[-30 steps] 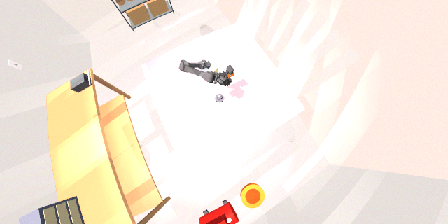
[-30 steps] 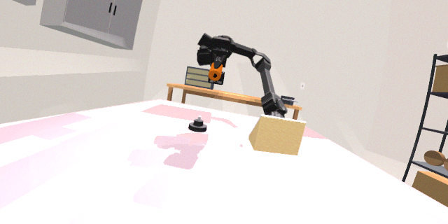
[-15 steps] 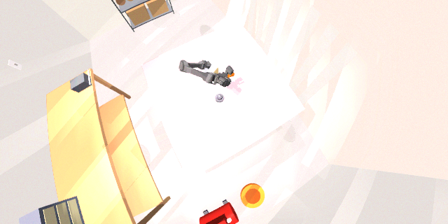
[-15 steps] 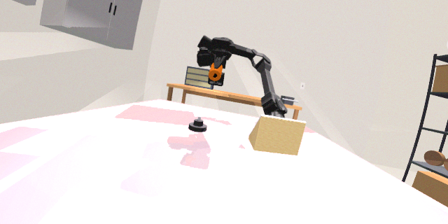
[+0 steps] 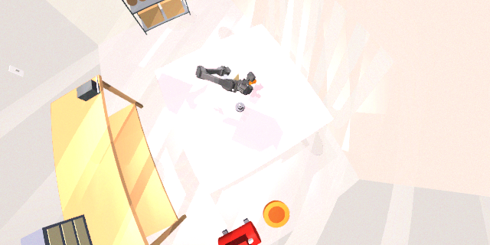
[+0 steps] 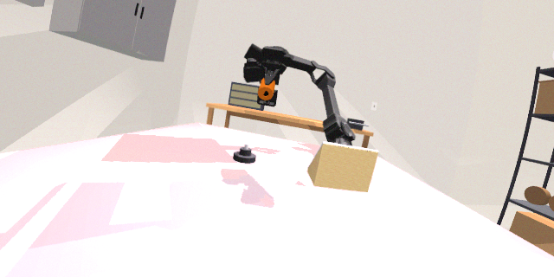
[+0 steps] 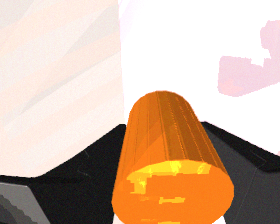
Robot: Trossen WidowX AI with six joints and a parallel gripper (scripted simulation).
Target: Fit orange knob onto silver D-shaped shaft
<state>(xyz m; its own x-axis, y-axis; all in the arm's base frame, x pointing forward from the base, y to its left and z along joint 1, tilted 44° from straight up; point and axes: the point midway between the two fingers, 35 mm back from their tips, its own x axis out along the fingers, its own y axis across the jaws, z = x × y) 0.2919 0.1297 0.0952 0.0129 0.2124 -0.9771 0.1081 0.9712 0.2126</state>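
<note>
Right now my gripper tip is 30 mm to the left of the orange knob and 20 mm below it. Also, from my gripper tip: dark round pedestal 210 mm below, 160 mm to the right, 40 mm ahead.
</note>
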